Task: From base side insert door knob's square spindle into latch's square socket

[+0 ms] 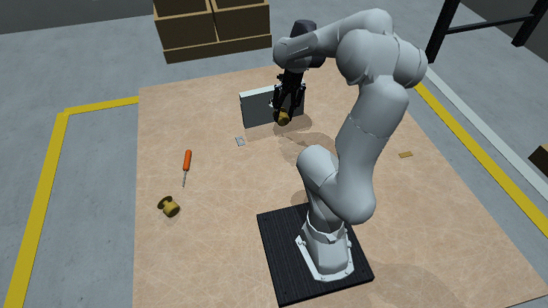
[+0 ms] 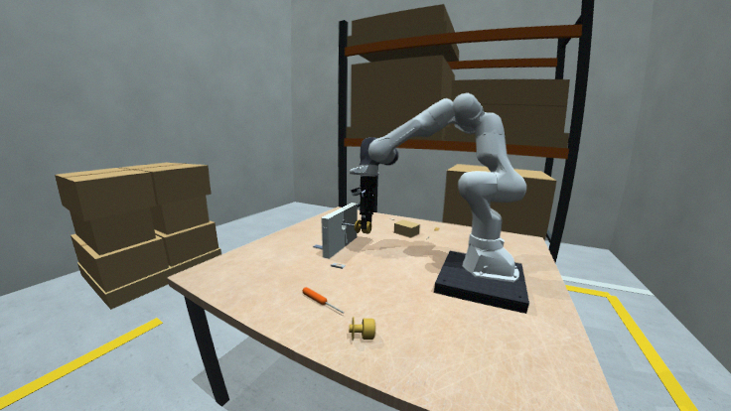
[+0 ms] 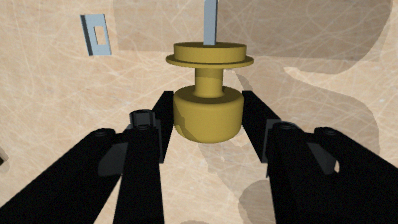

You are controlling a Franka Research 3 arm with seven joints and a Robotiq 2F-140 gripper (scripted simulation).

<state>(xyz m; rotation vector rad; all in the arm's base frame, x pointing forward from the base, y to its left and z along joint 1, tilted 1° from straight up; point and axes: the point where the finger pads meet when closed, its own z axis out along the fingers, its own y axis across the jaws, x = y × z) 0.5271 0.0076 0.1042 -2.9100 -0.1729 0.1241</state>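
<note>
The grey door panel is 13 cm ahead of my hand, 2 cm to the left of it and 4 cm below it. The rest, counted from my hand: tan block 9 cm behind, 33 cm to the right, 12 cm below; then brass knob 27 cm behind, 52 cm to the left, 12 cm below; then orange screwdriver 9 cm behind, 45 cm to the left, 13 cm below.
</note>
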